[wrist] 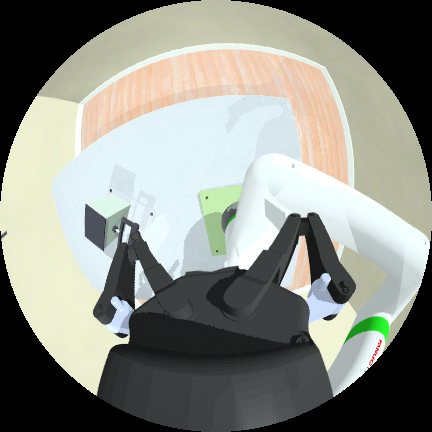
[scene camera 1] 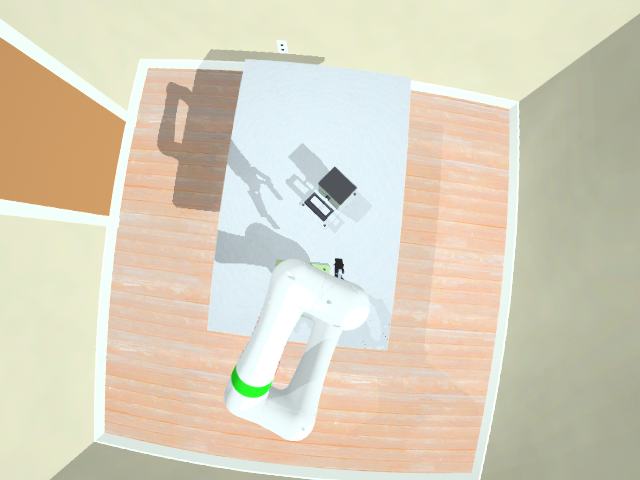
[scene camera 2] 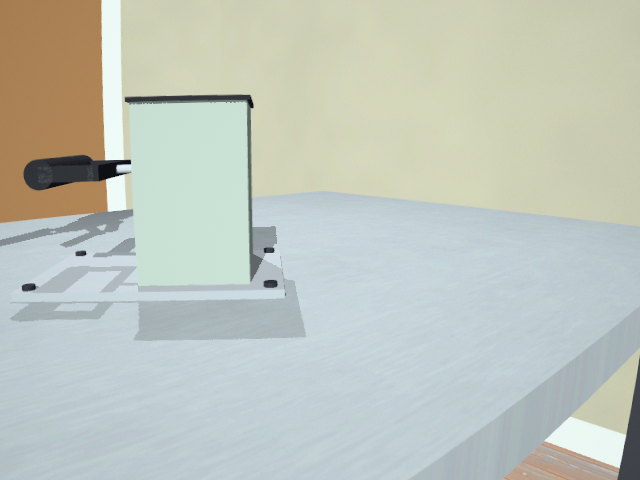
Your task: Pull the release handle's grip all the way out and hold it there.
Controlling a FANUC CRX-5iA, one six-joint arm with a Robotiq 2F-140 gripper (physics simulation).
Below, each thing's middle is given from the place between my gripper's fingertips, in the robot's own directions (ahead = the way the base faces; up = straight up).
My hand is 360 mm short of the base plate [wrist: 139, 213], 280 mm above it and 120 mm to the right of it.
